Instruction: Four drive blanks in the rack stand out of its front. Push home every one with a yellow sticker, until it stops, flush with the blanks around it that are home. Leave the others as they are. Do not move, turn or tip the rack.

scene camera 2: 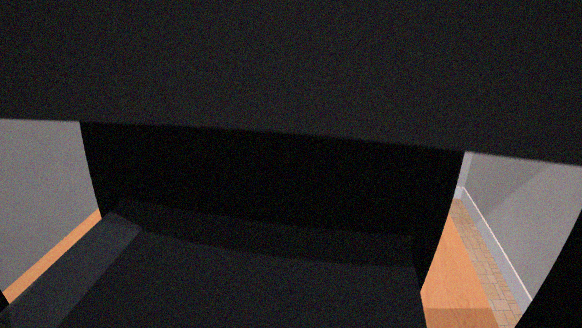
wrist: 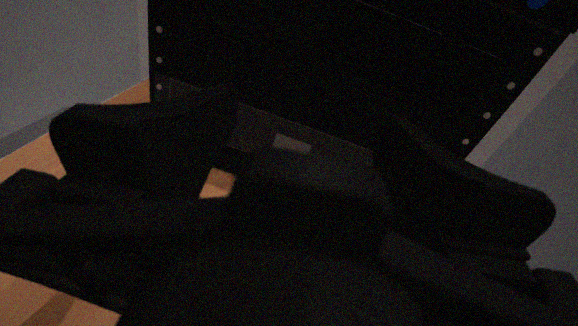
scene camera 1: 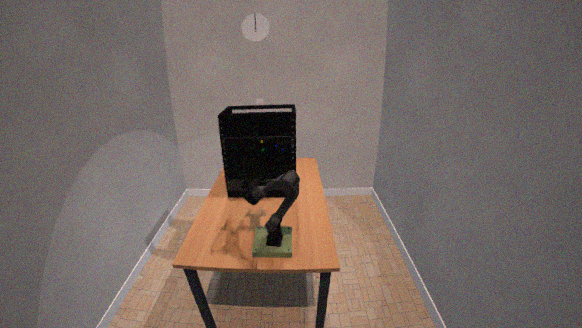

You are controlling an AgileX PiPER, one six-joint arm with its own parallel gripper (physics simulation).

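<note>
The black rack (scene camera 1: 257,120) (wrist: 310,60) stands upright at the back of the table. On its dark front in scene camera 1's view, a yellow sticker (scene camera 1: 261,141) sits above a green sticker (scene camera 1: 263,150), with two blue stickers (scene camera 1: 276,145) (scene camera 1: 282,149) to their right. The blanks' edges and depth are too dark to tell. In the wrist view part of a blue sticker (wrist: 537,3) shows at the top right; the yellow one does not show. My gripper (wrist: 308,117) is open and empty, its fingers low before the rack's front. In scene camera 1's view its fingers blend into the dark.
The arm stands on a green base plate (scene camera 1: 259,248) near the front of the wooden table (scene camera 1: 315,240). A pale rectangular label (wrist: 292,143) shows on the rack's grey lower panel, between the fingers. Dark surfaces block most of scene camera 2's view. Walls stand around the table.
</note>
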